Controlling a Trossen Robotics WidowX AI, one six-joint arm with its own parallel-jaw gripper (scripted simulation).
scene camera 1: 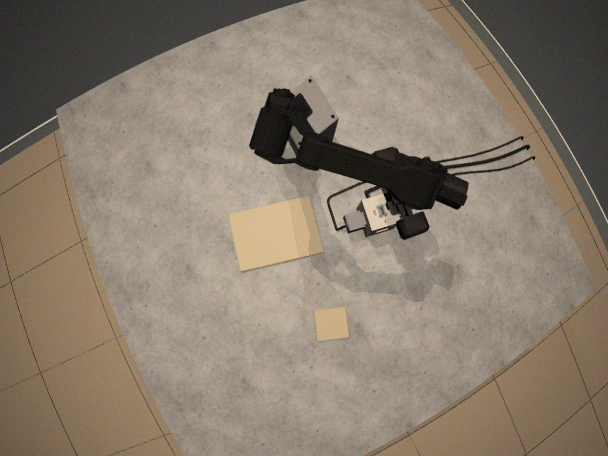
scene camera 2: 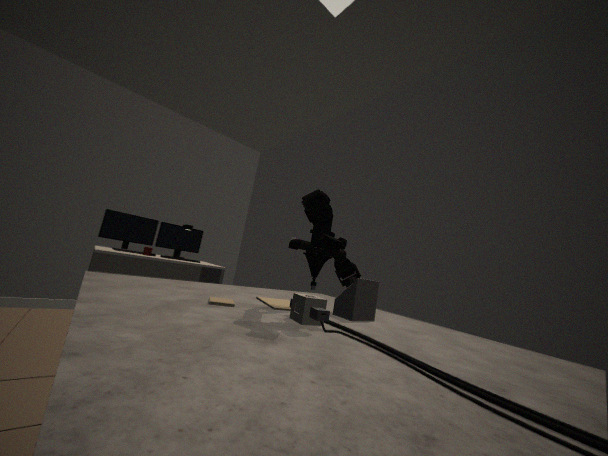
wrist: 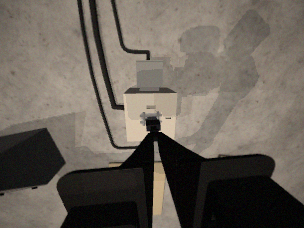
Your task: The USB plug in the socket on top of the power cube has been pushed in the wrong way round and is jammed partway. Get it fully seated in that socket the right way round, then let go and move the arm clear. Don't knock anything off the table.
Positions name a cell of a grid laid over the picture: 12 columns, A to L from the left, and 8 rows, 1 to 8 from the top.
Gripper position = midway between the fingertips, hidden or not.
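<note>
There's a dark USB plug held in my gripper (scene camera 2: G5), (scene camera 1: H4), (wrist: G5). I can see a tan square (scene camera 1: G6) too, and there's also a grey plug (scene camera 1: H4).
</note>
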